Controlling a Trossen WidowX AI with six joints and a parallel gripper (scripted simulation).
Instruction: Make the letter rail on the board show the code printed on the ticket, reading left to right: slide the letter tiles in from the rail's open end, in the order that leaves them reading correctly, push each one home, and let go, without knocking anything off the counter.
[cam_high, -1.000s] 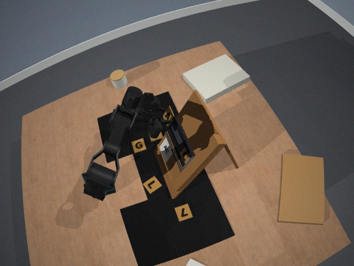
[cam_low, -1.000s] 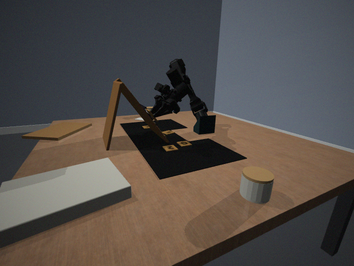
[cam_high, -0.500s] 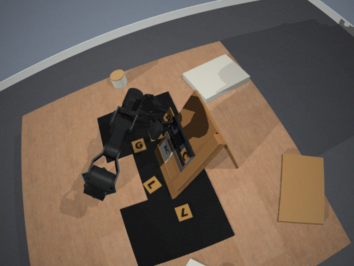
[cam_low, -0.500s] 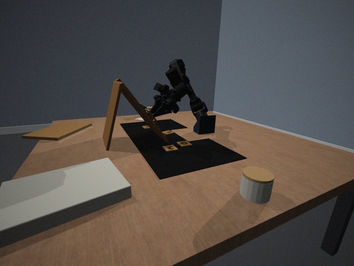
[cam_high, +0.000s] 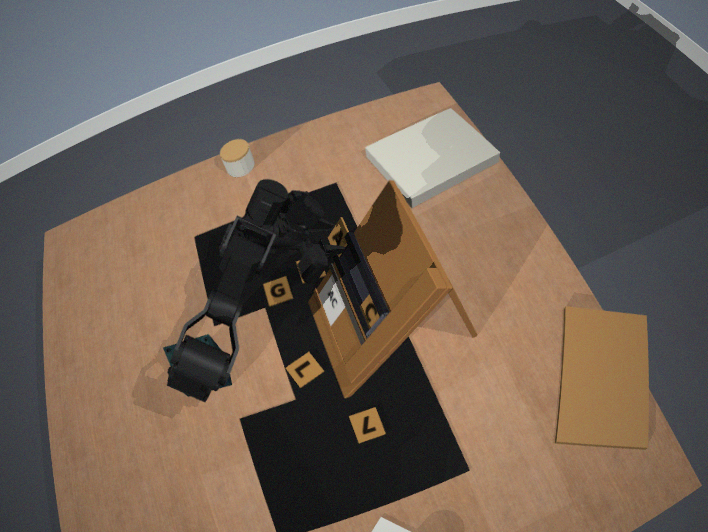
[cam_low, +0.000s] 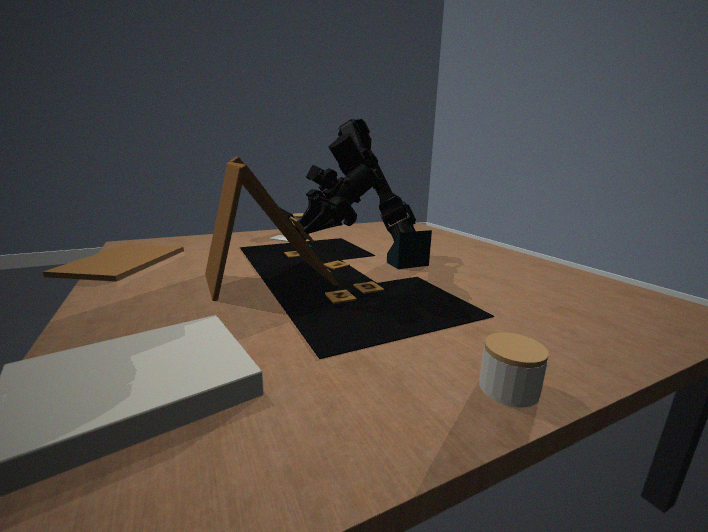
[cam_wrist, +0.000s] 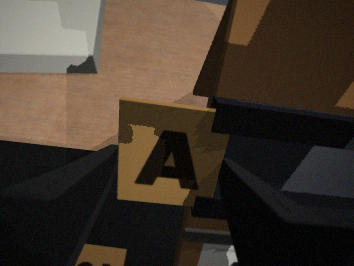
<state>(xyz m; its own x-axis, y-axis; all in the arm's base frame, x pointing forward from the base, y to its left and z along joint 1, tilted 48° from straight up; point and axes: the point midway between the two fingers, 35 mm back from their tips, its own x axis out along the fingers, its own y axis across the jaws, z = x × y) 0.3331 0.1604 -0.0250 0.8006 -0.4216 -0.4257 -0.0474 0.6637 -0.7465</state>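
The white ticket lies 5 cm behind my gripper tip, 8 cm to the right of it and 8 cm below it. From my gripper tip the other things lie so: flat tan panel (43 cm ahead, 42 cm to the right, 15 cm below); black mat (16 cm behind, 12 cm to the right, 15 cm below); tile (7 cm behind, 5 cm to the left, 15 cm below).
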